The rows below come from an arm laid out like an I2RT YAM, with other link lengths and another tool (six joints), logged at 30 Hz.
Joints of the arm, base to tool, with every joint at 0 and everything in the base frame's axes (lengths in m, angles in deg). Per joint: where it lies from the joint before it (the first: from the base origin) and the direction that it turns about. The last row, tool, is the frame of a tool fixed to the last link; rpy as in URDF.
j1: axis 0 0 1 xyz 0.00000 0.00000 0.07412
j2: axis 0 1 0 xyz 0.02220 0.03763 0.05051
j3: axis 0 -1 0 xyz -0.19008 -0.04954 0.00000
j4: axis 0 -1 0 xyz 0.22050 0.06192 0.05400
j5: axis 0 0 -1 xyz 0.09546 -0.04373 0.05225
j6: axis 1 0 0 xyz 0.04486 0.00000 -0.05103
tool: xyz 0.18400 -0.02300 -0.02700 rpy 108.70 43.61 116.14
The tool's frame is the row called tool.
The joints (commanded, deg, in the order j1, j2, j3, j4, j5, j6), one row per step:
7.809 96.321 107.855 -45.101 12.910 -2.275
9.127 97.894 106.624 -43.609 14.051 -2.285
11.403 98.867 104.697 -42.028 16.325 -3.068
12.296 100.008 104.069 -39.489 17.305 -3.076
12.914 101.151 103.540 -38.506 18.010 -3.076
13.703 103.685 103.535 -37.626 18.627 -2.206
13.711 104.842 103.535 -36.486 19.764 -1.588
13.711 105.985 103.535 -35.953 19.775 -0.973
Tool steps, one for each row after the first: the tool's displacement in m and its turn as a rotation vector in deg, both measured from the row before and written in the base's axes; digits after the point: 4 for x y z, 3 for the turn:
0.0044 0.0079 -0.0155 -0.836 1.204 0.380
0.0012 0.0114 -0.0144 -2.177 1.154 0.864
0.0077 0.0059 -0.0032 -0.410 -0.870 0.103
0.0026 0.0035 -0.0092 -0.553 0.582 0.046
0.0039 0.0062 -0.0179 -0.037 1.415 -0.201
0.0039 -0.0030 -0.0045 -0.185 -0.237 -1.248
0.0022 0.0008 -0.0081 0.341 0.497 -0.366

